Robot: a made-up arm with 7 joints. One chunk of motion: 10 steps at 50 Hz.
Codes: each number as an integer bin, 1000 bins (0 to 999) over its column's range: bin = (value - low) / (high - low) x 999, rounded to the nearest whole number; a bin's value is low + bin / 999 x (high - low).
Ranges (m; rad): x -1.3..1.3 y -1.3..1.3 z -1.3..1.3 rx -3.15..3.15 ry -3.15..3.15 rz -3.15..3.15
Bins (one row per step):
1: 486 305 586 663 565 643
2: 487 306 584 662 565 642
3: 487 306 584 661 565 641
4: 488 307 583 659 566 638
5: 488 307 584 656 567 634
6: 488 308 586 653 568 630
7: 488 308 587 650 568 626
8: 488 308 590 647 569 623
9: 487 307 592 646 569 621
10: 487 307 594 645 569 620
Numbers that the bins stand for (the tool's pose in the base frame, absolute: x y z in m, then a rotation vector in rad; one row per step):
1: -0.0351 -0.5062 0.2251 1.0311 0.4131 0.9050
2: -0.0325 -0.5036 0.2199 1.0248 0.4131 0.8986
3: -0.0325 -0.5036 0.2199 1.0185 0.4131 0.8923
4: -0.0299 -0.5010 0.2173 1.0059 0.4194 0.8734
5: -0.0299 -0.5010 0.2199 0.9869 0.4257 0.8482
6: -0.0299 -0.4984 0.2251 0.9680 0.4320 0.8230
7: -0.0299 -0.4984 0.2277 0.9491 0.4320 0.7977
8: -0.0299 -0.4984 0.2355 0.9302 0.4383 0.7788
9: -0.0325 -0.5010 0.2407 0.9239 0.4383 0.7662
10: -0.0325 -0.5010 0.2459 0.9176 0.4383 0.7599

